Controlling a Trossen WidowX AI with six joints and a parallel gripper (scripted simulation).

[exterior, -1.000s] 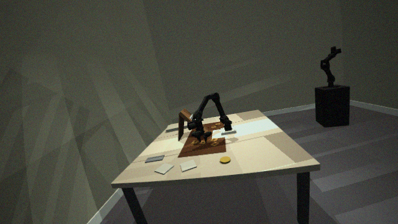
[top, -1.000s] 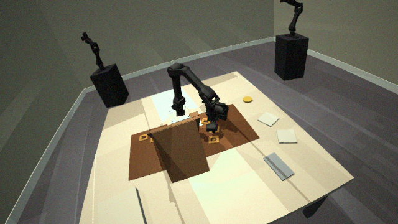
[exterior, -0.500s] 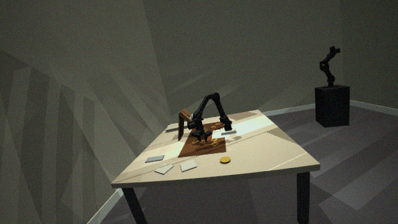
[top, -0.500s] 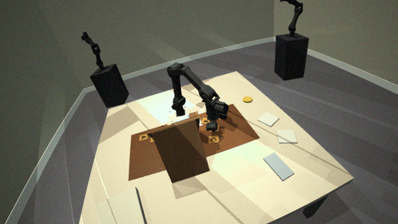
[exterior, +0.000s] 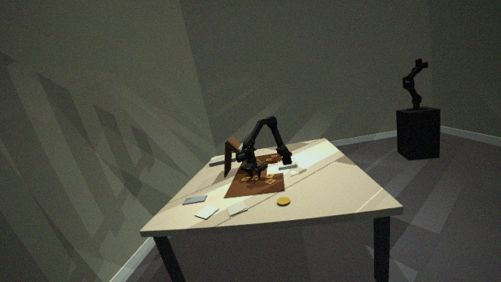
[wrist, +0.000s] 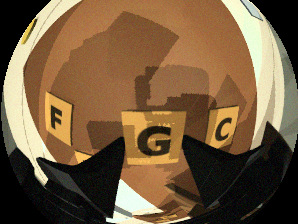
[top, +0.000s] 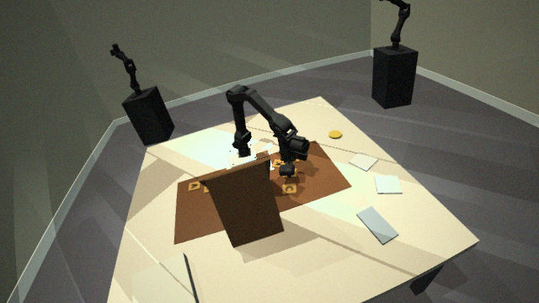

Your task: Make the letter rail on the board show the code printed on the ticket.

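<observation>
My gripper tip is 9 cm short of the tile marked c, 2 cm to the left of it and 1 cm above it. The rest, counted from my gripper tip: tile marked f (12 cm behind, 4 cm to the left, 1 cm below); then brown mat (18 cm to the right, 1 cm below, 1 cm behind); then orange tile marked g (right at my gripper tip).
</observation>
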